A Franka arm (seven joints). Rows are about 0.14 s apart.
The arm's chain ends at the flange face. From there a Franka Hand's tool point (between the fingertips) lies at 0.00 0.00 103.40 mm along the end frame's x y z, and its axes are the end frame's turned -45 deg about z.
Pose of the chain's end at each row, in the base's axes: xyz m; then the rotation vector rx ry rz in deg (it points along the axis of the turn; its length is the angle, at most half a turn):
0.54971 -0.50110 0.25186 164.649 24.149 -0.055
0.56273 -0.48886 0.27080 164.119 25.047 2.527
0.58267 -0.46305 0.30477 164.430 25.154 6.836
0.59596 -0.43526 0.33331 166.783 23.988 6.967
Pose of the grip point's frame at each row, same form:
0.55317 -0.52515 0.15135 143.627 85.769 -7.679
0.56956 -0.51305 0.17050 142.324 86.117 -5.456
0.59459 -0.48565 0.20458 141.747 85.837 -1.230
0.60722 -0.45419 0.23228 144.219 85.578 0.020

